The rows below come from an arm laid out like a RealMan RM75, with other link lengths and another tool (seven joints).
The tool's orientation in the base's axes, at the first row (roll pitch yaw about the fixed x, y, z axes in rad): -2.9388 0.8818 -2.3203
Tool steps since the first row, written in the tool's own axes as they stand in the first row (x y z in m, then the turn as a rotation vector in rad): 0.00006 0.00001 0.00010 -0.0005 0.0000 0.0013; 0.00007 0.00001 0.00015 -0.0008 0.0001 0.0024; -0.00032 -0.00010 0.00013 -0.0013 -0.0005 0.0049; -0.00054 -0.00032 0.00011 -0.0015 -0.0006 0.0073; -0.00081 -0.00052 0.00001 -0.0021 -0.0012 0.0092; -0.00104 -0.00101 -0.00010 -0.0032 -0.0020 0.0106; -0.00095 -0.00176 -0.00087 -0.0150 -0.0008 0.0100; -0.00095 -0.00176 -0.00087 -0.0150 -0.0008 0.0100; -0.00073 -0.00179 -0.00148 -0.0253 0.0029 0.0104; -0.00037 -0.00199 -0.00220 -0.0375 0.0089 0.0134; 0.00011 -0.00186 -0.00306 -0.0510 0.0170 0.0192; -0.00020 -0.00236 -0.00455 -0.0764 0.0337 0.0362
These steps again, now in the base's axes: 0.00003 0.00002 -0.00011 0.0011 0.0008 -0.0004; 0.00006 0.00004 -0.00015 0.0019 0.0014 -0.0009; 0.00029 0.00012 0.00018 0.0041 0.0023 -0.0020; 0.00050 0.00005 0.00039 0.0059 0.0033 -0.0033; 0.00068 -0.00003 0.00069 0.0077 0.0039 -0.0040; 0.00100 -0.00035 0.00099 0.0096 0.0043 -0.0039; 0.00091 -0.00129 0.00150 0.0136 0.0105 0.0055; 0.00091 -0.00129 0.00150 0.0136 0.0105 0.0055; 0.00043 -0.00167 0.00171 0.0161 0.0184 0.0127; -0.00008 -0.00230 0.00191 0.0197 0.0300 0.0195; -0.00094 -0.00278 0.00206 0.0244 0.0450 0.0252; -0.00149 -0.00364 0.00329 0.0365 0.0769 0.0321
